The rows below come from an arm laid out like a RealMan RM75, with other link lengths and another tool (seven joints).
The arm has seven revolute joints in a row. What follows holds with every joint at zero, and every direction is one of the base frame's.
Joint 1 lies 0.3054 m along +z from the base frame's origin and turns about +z.
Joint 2 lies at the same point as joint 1 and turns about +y.
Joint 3 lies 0.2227 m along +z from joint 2 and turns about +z.
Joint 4 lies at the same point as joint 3 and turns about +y.
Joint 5 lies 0.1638 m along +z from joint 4 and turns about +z.
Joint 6 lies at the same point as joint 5 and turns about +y.
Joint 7 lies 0.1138 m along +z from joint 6 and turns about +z.
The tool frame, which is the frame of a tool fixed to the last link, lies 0.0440 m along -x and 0.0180 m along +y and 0.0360 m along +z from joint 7; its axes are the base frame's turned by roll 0.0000, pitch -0.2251 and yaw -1.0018 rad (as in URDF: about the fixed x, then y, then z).
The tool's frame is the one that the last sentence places.
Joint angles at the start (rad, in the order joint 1, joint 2, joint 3, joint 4, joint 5, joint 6, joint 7):
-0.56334 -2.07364 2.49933 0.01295 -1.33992 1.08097 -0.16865
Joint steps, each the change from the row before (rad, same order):
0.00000 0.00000 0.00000 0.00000 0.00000 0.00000 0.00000
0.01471 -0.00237 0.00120 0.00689 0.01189 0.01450 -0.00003
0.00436 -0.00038 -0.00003 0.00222 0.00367 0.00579 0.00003
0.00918 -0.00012 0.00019 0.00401 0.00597 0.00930 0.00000
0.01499 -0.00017 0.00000 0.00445 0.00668 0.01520 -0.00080
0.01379 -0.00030 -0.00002 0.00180 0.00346 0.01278 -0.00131
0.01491 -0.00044 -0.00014 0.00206 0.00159 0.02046 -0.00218
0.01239 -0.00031 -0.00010 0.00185 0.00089 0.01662 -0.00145
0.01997 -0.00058 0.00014 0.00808 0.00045 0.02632 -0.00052
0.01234 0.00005 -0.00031 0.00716 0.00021 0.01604 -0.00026
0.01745 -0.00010 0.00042 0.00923 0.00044 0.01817 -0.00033
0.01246 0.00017 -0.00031 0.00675 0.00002 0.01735 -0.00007
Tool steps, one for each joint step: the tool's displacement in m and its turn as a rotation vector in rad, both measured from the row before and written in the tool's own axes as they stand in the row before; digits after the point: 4 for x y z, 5 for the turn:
0.0000 0.0000 0.0000 0.00000 0.00000 0.00000
-0.0025 -0.0011 -0.0037 -0.00586 -0.00500 0.00063
-0.0005 -0.0001 -0.0010 -0.00315 -0.00057 0.00050
-0.0006 -0.0008 -0.0023 -0.00333 -0.00052 0.00065
-0.0002 -0.0017 -0.0039 -0.00365 0.00262 0.00010
0.0004 -0.0021 -0.0039 -0.00042 0.00478 -0.00046
0.0010 -0.0013 -0.0040 -0.00610 0.00956 -0.00110
0.0009 -0.0011 -0.0034 -0.00462 0.00815 -0.00080
0.0006 -0.0009 -0.0051 -0.00932 0.01242 -0.00384
0.0003 -0.0002 -0.0030 -0.00664 0.00785 -0.00381
0.0002 -0.0009 -0.0045 -0.00502 0.00881 -0.00523
0.0007 0.0000 -0.0031 -0.00734 0.00899 -0.00284

